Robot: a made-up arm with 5 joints. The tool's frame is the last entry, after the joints.
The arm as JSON. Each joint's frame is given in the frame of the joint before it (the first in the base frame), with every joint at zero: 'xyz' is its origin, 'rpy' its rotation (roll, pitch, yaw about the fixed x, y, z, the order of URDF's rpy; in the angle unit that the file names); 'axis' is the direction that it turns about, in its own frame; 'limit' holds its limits. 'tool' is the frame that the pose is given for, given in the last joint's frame.
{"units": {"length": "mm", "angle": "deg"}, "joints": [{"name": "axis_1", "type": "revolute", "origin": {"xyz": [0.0, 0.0, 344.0], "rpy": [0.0, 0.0, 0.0]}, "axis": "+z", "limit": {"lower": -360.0, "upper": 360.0}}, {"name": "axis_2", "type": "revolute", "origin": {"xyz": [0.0, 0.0, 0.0], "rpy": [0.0, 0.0, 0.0]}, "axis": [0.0, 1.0, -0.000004], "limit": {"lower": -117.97, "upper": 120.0}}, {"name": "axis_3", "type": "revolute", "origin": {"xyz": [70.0, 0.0, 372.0], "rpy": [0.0, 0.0, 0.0]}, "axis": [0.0, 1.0, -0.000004], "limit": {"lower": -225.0, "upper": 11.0}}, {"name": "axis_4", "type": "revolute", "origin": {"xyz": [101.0, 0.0, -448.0], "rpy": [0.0, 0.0, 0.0]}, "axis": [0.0, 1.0, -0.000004], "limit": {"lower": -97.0, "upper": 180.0}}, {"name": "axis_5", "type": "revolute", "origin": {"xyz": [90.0, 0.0, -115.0], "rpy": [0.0, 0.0, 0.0]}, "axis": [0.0, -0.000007, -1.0], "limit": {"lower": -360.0, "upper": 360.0}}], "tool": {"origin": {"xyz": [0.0, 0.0, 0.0], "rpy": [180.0, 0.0, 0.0]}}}
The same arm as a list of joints. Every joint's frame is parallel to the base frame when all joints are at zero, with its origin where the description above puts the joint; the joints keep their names.
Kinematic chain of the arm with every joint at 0, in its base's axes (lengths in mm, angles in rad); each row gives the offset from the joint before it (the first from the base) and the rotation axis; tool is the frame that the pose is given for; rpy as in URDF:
axis_1: xyz 0 0 344 axis +z
axis_2: xyz 0 0 0 axis +y
axis_3: xyz 70 0 372 axis +y
axis_4: xyz 101 0 -448 axis +y
axis_5: xyz 90 0 -115 axis -z
tool: xyz 0 0 0 rpy 3.1416 0 0
Joint limits (rad, base to tool): -6.2832..6.2832 -2.059..2.0944 -3.927..0.192 -1.693..3.1416 -6.2832..6.2832

